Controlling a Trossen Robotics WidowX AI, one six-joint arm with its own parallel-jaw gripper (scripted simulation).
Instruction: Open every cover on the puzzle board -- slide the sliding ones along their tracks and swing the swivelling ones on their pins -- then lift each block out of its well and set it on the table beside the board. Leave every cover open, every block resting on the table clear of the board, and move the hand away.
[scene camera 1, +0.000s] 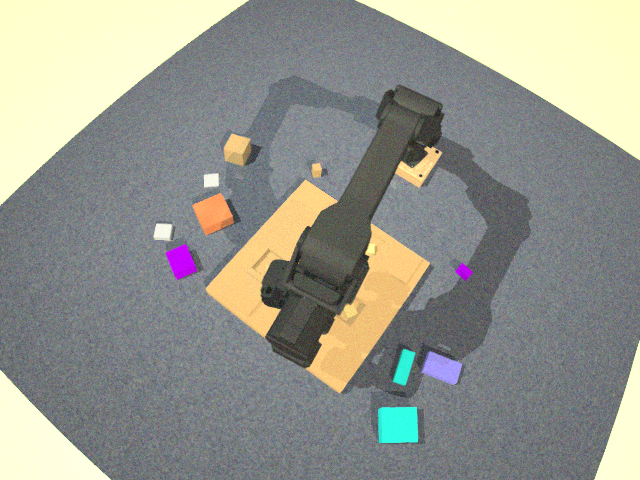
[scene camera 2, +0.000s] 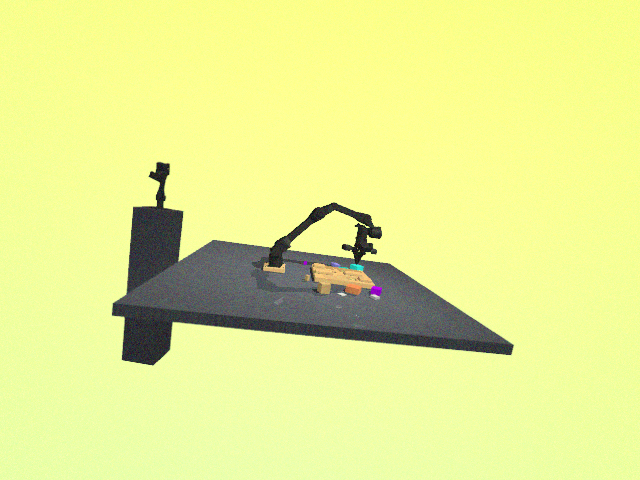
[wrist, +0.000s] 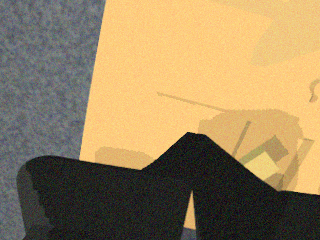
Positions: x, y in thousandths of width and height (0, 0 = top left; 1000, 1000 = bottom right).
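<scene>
Orange block (scene camera 1: 334, 447), 86 cm from the lens. Tan puzzle board (scene camera 1: 546, 711), 77 cm from the lens. Cyan cube (scene camera 1: 618, 886), 76 cm from the lens. My gripper (scene camera 1: 495, 664), 72 cm from the lens. Cyan cube and orange block, marked spots 50 cm apart.
</scene>
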